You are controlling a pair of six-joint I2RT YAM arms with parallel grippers.
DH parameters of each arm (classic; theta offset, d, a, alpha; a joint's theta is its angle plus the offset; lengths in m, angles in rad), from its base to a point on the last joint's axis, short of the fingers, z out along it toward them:
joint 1: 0 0.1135 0.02 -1.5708
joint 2: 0 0 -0.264 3.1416
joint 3: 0.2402 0 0.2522 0
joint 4: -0.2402 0 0.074 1.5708
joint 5: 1.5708 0 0 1.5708
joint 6: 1.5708 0.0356 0 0
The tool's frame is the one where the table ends.
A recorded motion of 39 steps. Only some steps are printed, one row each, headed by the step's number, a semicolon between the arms.
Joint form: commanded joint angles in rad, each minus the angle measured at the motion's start. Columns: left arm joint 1, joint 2, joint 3, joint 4, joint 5, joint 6; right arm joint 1, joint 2, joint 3, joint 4, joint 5, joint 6.
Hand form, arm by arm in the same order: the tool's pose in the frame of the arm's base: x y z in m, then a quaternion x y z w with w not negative. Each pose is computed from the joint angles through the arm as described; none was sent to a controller.
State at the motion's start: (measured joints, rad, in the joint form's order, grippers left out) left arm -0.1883 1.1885 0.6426 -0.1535 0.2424 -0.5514; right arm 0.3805 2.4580 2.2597 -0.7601 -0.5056 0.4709
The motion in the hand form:
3: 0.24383 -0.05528 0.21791 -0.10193 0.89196 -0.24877 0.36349; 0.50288 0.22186 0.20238 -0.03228 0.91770 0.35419 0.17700
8: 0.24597 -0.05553 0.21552 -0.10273 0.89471 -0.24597 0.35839; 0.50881 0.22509 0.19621 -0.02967 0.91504 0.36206 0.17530
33: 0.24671 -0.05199 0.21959 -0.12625 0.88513 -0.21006 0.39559; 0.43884 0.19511 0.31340 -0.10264 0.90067 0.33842 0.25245
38: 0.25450 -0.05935 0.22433 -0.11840 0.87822 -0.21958 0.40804; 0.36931 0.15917 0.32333 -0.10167 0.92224 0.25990 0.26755
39: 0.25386 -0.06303 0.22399 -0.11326 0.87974 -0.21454 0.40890; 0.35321 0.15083 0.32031 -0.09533 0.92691 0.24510 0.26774
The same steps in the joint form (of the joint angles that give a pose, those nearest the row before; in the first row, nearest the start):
3: -0.0017 0.0105 0.0216 0.0080 -0.0094 0.0222; 0.0026 0.0573 0.0838 0.0161 -0.0188 0.0237
8: -0.0013 0.0263 0.0260 0.0063 -0.0108 0.0241; 0.0032 0.0989 0.1339 0.0169 -0.0319 0.0374
33: -0.0018 0.0091 0.0180 0.0427 -0.1173 0.0157; 0.0031 -0.3222 -0.1493 -0.0309 0.0172 -0.1175
38: -0.0244 0.0384 0.0427 0.0828 -0.1219 0.0080; -0.0031 -0.6457 -0.5449 -0.0144 0.1652 -0.1881
39: -0.0411 0.0400 0.0433 0.0815 -0.1395 0.0126; -0.0052 -0.7154 -0.6375 -0.0038 0.1952 -0.1889

